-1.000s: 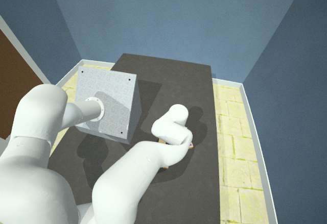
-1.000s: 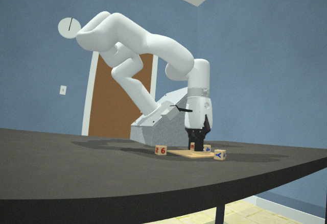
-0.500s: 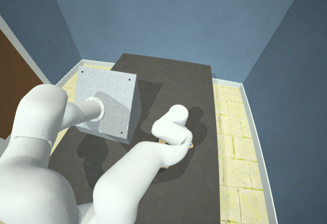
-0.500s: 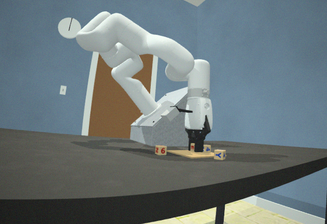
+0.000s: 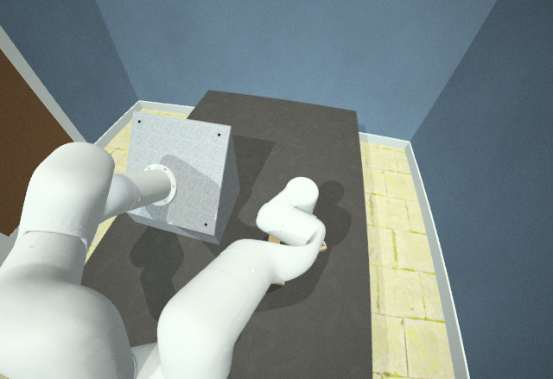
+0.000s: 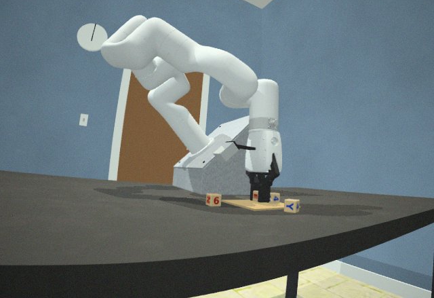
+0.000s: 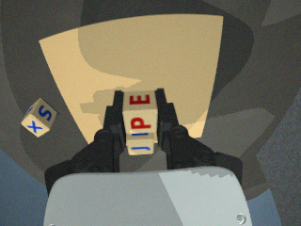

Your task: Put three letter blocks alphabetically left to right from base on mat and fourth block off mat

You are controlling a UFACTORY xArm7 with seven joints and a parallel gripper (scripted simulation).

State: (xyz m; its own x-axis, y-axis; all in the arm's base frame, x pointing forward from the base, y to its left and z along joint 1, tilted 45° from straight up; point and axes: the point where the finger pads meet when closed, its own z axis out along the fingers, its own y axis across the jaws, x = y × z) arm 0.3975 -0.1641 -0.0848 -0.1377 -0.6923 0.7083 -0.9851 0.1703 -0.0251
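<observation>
The tan mat is 30 mm below my hand. From my hand the other things lie so: block: 10 mm ahead, 40 mm to the left, 10 mm below.
</observation>
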